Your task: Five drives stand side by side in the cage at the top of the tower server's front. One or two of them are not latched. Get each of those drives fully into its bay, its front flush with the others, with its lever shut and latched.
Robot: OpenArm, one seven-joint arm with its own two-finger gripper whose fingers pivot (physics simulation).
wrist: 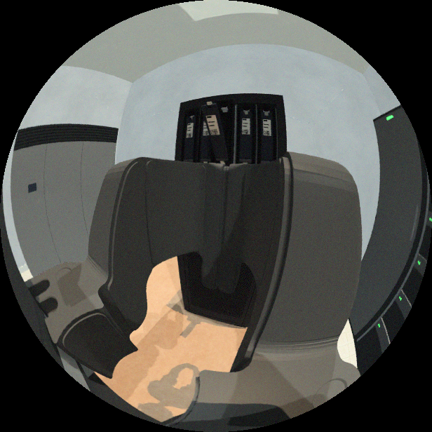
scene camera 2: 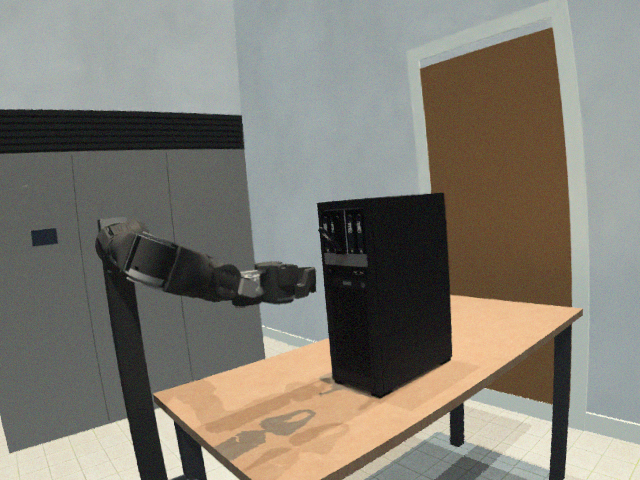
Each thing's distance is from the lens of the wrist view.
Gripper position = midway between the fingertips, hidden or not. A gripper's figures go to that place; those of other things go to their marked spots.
gripper (wrist: 228, 229): 0.06 m
drive lever (wrist: 211, 115): 0.16 m
black tower server (wrist: 236, 307): 0.32 m
The marked spots on the drive lever and the black tower server are 0.33 m apart.
